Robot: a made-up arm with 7 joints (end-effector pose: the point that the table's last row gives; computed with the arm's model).
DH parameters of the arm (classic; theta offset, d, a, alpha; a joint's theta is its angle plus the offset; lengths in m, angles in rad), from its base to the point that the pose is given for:
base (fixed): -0.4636 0 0.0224 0
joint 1: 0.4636 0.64 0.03 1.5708
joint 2: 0 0.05 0.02 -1.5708
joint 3: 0 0.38 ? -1.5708
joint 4: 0 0.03 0.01 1.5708
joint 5: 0 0.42 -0.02 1.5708
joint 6: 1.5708 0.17 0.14 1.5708
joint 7: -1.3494 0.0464 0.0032 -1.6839
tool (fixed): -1.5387 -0.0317 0 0
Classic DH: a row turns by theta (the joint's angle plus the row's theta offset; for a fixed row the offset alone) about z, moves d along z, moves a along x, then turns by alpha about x.
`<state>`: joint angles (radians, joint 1 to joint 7).
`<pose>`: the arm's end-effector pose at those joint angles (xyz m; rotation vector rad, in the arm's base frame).
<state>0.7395 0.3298 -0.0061 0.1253 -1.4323 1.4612 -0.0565</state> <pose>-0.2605 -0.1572 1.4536 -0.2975 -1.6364 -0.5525</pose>
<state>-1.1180 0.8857 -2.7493 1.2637 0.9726 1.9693 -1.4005</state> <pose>-0.2704 0.5178 0.5368 -0.2943 0.1299 2.0668</pose>
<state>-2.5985 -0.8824 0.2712 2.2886 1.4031 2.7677 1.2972</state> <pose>-0.2363 -0.0385 0.5225 0.1747 1.6708 1.4531</pose>
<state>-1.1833 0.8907 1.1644 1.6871 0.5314 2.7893 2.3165</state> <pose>0.1504 0.1178 1.1004 1.8537 -0.3903 1.6333</pose>
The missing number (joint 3, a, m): 0.03
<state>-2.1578 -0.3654 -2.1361 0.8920 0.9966 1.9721 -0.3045</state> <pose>-0.1804 0.2278 1.3126 1.7192 -0.1237 1.9110</pose>
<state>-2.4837 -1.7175 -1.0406 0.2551 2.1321 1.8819 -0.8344</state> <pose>-0.7817 -0.1636 0.3181 0.0268 -0.5628 -2.9402</pose>
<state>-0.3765 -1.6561 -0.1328 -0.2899 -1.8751 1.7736 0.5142</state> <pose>0.8509 -0.1391 0.7026 -1.3190 -0.0712 -0.1029</pose>
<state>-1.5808 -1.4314 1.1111 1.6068 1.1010 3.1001 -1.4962</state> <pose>0.1964 -0.2939 0.3972 0.5580 0.7532 -1.7869</pose>
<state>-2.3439 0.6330 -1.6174 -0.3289 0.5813 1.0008 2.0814</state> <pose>0.5339 0.3421 1.2800 -1.2067 -1.5539 -0.4569</pose>
